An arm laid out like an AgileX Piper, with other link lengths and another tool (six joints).
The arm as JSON. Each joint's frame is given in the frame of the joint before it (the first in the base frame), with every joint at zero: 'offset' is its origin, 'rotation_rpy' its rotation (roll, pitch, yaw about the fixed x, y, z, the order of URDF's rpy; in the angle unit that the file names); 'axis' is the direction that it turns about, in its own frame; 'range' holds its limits. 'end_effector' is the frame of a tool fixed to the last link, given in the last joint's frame.
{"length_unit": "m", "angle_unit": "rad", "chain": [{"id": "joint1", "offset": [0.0, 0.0, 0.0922], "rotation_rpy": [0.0, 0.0, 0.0], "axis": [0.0, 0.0, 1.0], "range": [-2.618, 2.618]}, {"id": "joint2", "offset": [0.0, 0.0, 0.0], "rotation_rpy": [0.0, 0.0, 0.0], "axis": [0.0, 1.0, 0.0], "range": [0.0, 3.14]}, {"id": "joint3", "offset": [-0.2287, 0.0, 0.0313], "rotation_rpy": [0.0, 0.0, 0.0], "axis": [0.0, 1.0, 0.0], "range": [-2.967, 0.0]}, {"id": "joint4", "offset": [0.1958, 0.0, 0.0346], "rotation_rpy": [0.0, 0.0, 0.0], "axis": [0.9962, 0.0, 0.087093], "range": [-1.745, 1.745]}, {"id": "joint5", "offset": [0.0, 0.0, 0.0], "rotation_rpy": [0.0, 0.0, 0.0], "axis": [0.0, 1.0, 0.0], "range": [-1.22, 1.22]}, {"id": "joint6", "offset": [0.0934, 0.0, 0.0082], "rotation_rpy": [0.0, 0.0, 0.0], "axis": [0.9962, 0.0, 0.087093], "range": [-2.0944, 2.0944]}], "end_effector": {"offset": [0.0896, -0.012, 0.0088], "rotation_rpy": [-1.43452, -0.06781, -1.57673]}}
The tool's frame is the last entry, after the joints.
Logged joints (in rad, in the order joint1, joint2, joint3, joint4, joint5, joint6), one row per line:
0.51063, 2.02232, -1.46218, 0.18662, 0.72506, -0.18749
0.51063, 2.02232, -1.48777, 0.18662, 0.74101, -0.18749
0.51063, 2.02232, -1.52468, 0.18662, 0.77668, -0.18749
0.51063, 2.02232, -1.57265, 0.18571, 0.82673, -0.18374
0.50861, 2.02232, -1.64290, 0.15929, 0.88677, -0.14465
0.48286, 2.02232, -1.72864, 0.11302, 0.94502, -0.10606
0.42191, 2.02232, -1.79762, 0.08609, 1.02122, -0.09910
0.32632, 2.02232, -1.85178, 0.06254, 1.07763, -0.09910
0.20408, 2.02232, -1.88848, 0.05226, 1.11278, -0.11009
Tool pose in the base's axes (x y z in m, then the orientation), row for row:
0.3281, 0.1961, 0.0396, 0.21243, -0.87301, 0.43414, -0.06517
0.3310, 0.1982, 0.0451, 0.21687, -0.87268, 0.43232, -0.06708
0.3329, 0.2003, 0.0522, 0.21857, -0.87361, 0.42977, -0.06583
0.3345, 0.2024, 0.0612, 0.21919, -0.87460, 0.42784, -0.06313
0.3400, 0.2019, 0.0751, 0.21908, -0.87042, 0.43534, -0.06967
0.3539, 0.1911, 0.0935, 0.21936, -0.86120, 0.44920, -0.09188
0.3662, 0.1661, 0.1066, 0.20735, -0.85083, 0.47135, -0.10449
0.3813, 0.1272, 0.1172, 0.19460, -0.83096, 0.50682, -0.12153
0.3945, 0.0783, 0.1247, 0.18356, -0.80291, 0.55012, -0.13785
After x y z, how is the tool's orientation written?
As a quaternion, w x y z.
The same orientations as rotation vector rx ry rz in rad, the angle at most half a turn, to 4 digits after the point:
-2.4242, 1.2055, -0.1810
-2.4176, 1.1977, -0.1858
-2.4180, 1.1895, -0.1822
-2.4199, 1.1838, -0.1747
-2.4085, 1.2046, -0.1928
-2.3826, 1.2428, -0.2542
-2.3690, 1.3124, -0.2909
-2.3296, 1.4209, -0.3407
-2.2645, 1.5515, -0.3888

